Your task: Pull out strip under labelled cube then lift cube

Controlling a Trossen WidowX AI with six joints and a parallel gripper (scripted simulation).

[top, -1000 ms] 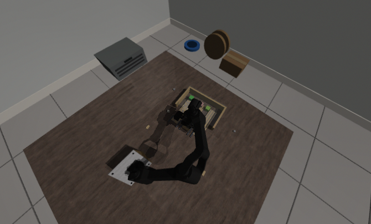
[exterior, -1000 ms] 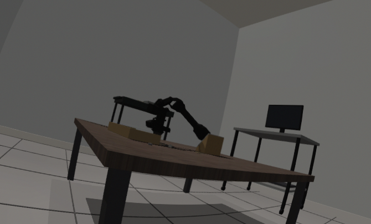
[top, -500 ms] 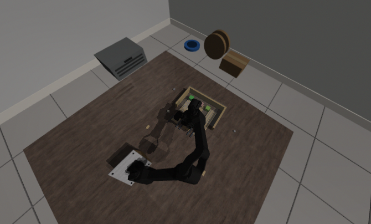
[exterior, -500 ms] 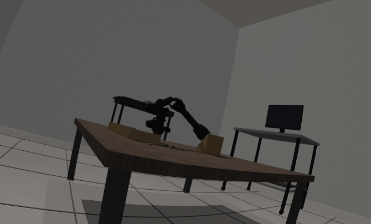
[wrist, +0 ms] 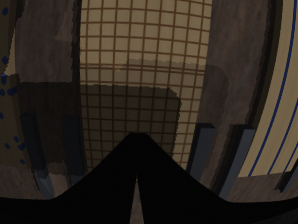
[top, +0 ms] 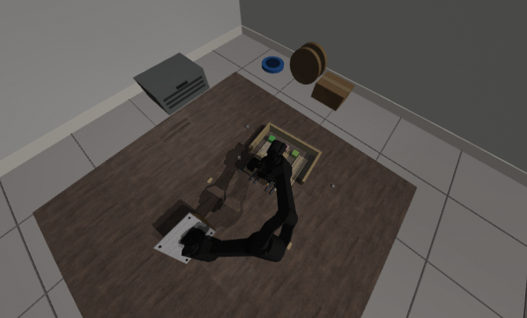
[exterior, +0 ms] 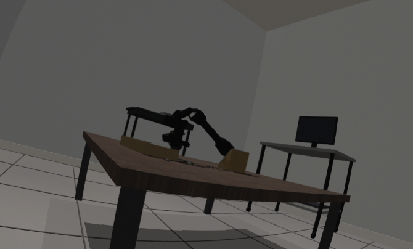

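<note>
The pink cube labelled k lies 19 cm ahead of my gripper tip, 2 cm to the left of it and 2 cm above it. Round my gripper tip: small tan block (18 cm behind, 25 cm to the right).
</note>
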